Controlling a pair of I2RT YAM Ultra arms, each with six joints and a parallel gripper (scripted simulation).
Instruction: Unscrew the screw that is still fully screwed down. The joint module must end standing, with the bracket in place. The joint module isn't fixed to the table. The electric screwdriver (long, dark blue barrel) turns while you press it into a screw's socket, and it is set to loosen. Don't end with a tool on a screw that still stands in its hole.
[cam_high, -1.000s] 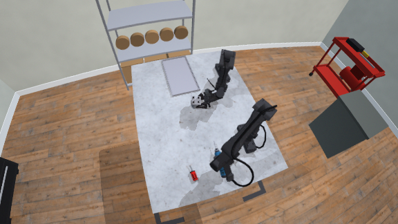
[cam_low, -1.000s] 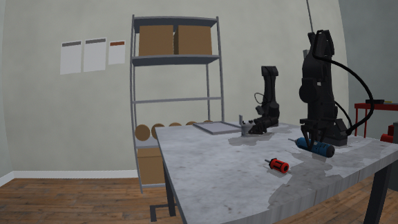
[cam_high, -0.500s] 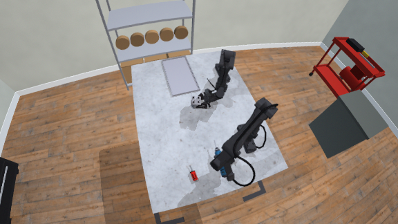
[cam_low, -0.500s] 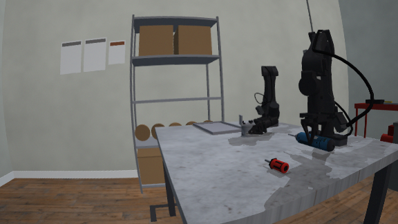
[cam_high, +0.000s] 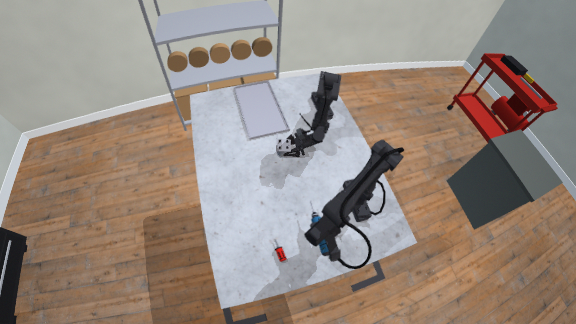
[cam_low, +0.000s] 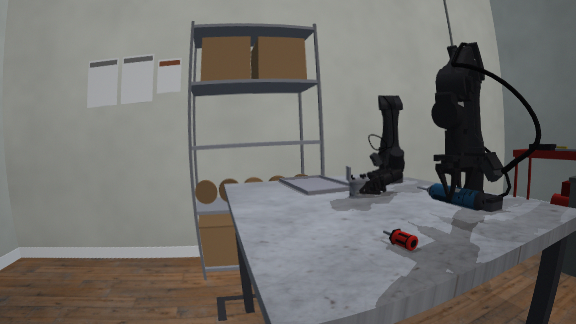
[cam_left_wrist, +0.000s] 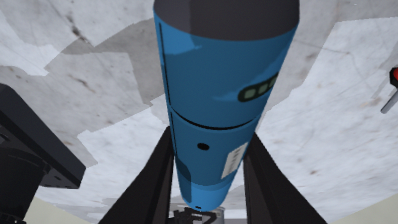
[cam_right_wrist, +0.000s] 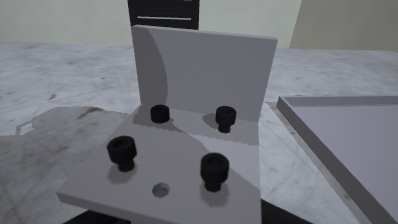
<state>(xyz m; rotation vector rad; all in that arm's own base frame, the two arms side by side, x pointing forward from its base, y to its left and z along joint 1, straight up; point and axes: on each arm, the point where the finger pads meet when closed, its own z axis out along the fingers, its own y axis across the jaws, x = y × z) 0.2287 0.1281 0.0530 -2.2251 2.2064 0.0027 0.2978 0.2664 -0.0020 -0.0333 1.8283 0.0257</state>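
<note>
The joint module lies right at my right hand. The rest, counted from my right hand: screw 2 cm ahead, 1 cm to the left, 4 cm above; grey bracket 5 cm above; bit 5 cm behind, 33 cm to the left, 5 cm above.
</note>
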